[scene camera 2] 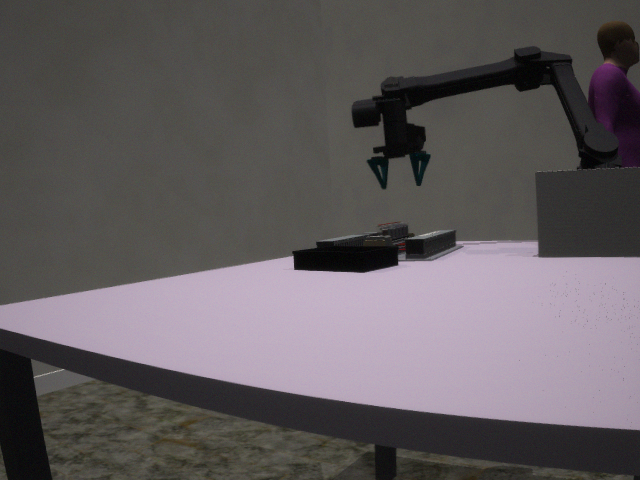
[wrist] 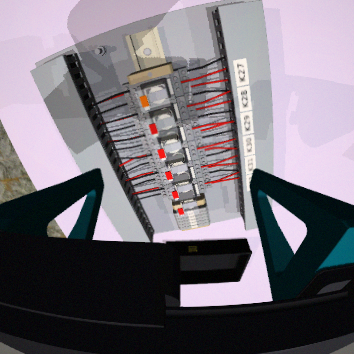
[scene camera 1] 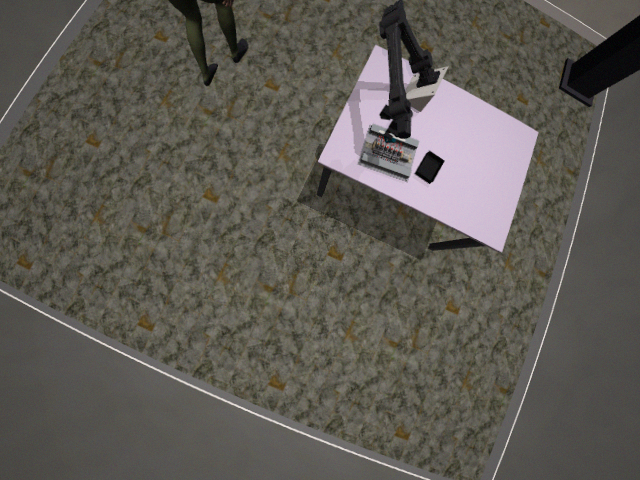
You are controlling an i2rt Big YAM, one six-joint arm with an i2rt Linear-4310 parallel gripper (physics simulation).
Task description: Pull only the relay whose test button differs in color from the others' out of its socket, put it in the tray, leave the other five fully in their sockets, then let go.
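Places are measured from the arm's base along level axes (x ahead, y left, z up), in centimetres.
Where they show: gripper, fingertip midpoint: [scene camera 2: 401, 187] [wrist: 176, 176] [scene camera 1: 390, 135]; arm's base at its link origin: [scene camera 2: 605, 202] [scene camera 1: 428, 80].
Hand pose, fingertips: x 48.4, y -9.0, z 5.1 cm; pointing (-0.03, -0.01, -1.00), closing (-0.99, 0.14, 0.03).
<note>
Things, the pixels of their centre, and the offset from my fingertips. "*": a spot on its surface instead. Level surfaces: height alone.
- relay with the orange test button, body centre: [wrist: 154, 93] [scene camera 2: 402, 230] dz -10.4, dx +1.5, dy -3.0 cm
- grey panel at a spot on its surface: [wrist: 220, 212] * dz -14.8, dx -5.4, dy +18.7 cm
- black tray at the middle of its body: [scene camera 2: 345, 258] [wrist: 205, 263] [scene camera 1: 429, 167] dz -13.4, dx -2.0, dy +31.6 cm
- pink table at its surface level: dz -15.1 cm
The relay with the orange test button [wrist: 157, 94] sits in the socket at the far end of the relay row, by the K27 label. Several relays with red buttons [wrist: 172, 149] sit in the sockets beside it. The row is on a grey panel [scene camera 1: 383, 167] [scene camera 2: 432, 244] [wrist: 220, 212] with wires along both sides. My gripper [scene camera 2: 401, 186] [wrist: 176, 176] is open and empty, fingers pointing down, well above the panel. The black tray [scene camera 1: 430, 166] [scene camera 2: 330, 260] [wrist: 243, 265] stands beside the panel's near end in the wrist view and shows no relay.
Grey wire ducts [scene camera 2: 424, 243] [wrist: 247, 30] rise along both long sides of the panel. The arm's base stands on a light block [scene camera 1: 422, 97] [scene camera 2: 584, 214] on the pink table [scene camera 1: 470, 155] [scene camera 2: 310, 320]. A person [scene camera 1: 196, 38] [scene camera 2: 612, 98] stands beyond the table.
</note>
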